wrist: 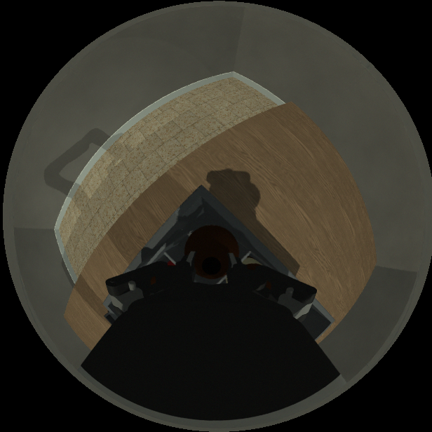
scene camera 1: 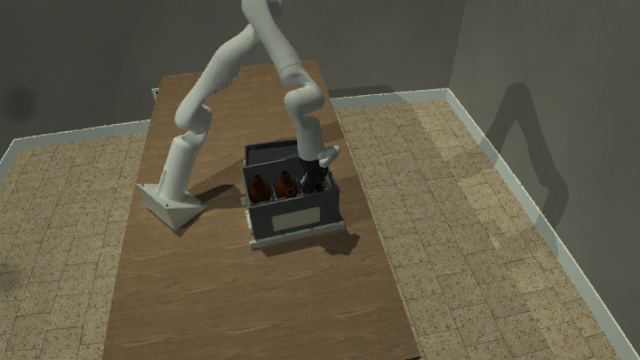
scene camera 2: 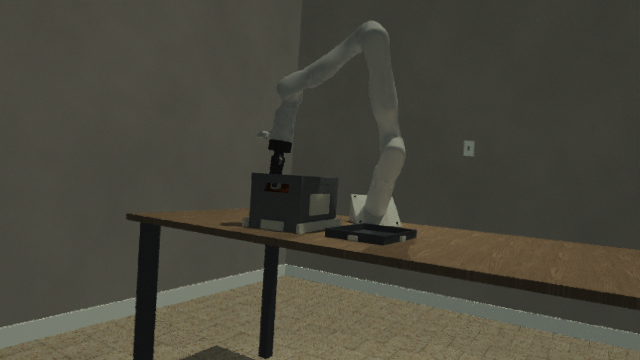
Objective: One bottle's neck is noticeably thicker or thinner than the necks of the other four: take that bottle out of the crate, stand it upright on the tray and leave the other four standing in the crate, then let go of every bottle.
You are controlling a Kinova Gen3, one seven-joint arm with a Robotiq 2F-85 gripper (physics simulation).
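Places are measured from the arm's base along level axes (x ahead, y left, z up), in centimetres.
Pixels of known places: gripper, fingertip midpoint: [scene camera 2: 272, 188]; arm's base, link origin: [scene camera 1: 170, 195] [scene camera 2: 375, 208].
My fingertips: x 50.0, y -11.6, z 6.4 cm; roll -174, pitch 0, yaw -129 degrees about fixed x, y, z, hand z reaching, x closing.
Ahead of a thing's pixels: the offset from my fingertips to its top centre. Level surfaces: height alone.
A dark grey crate @(dx -8.7, dy +3.2, dz +4.9 cm) [scene camera 1: 330, 212] [scene camera 2: 276, 207] stands on the table with brown bottles upright inside. In scene camera 1, one bottle @(dx -18.4, dy +6.2, dz +3.7 cm) [scene camera 1: 259, 191] is at the left, another bottle @(dx -9.7, dy +7.0, dz +3.7 cm) [scene camera 1: 285, 186] is in the middle of the back row, and the neck of a nearer bottle @(dx -8.2, dy -1.6, dz +3.7 cm) [scene camera 1: 291, 193] shows in front. My gripper [scene camera 1: 312, 186] [wrist: 211, 259] reaches down into the crate's right end and is shut on the neck of a brown bottle [wrist: 212, 241] near a crate corner. Other bottles are partly hidden by the gripper. The dark tray @(dx -12.1, dy +31.8, dz -10.0 cm) [scene camera 1: 270, 145] [scene camera 2: 370, 239] lies beside the crate.
The crate's high walls surround the gripper's fingers, and thin dividers separate the bottles. The arm's base [scene camera 1: 175, 212] stands on the wooden table @(dz -12.6 cm) [scene camera 1: 240, 300] left of the crate in scene camera 1. The table's long edge runs near the crate's right side there.
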